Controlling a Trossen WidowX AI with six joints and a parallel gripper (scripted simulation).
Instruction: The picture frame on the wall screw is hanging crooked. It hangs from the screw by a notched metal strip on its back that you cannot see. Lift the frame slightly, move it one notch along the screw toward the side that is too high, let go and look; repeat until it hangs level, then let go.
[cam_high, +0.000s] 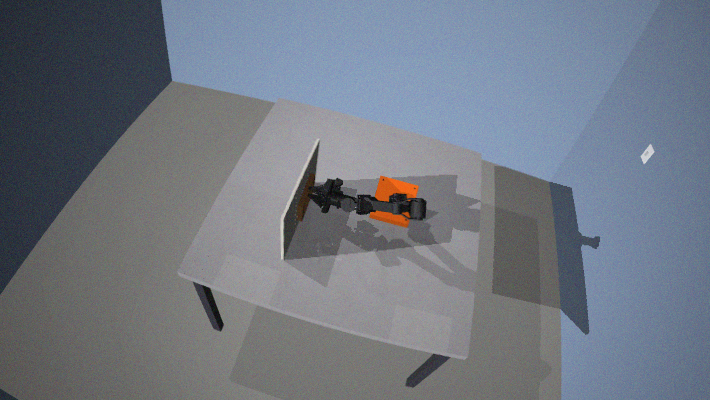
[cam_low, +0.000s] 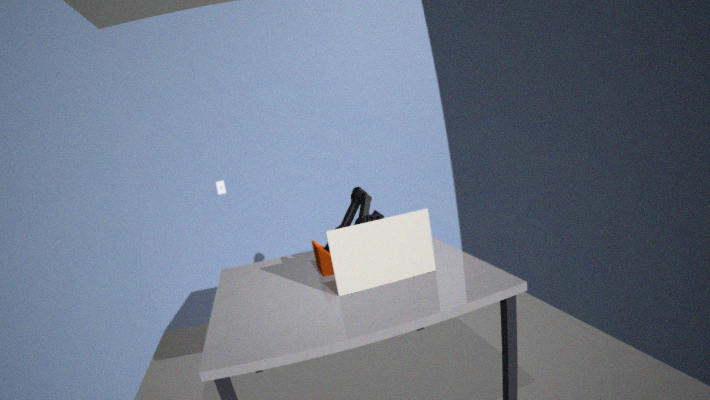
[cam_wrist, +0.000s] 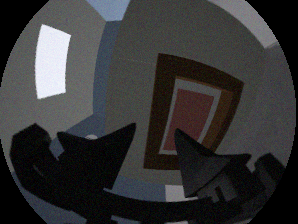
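Now: the brown wooden picture frame 2 cm ahead of my gripper tip and 5 cm below it. The rest, counted from my gripper tip: white wall panel (3 cm ahead, 6 cm below).
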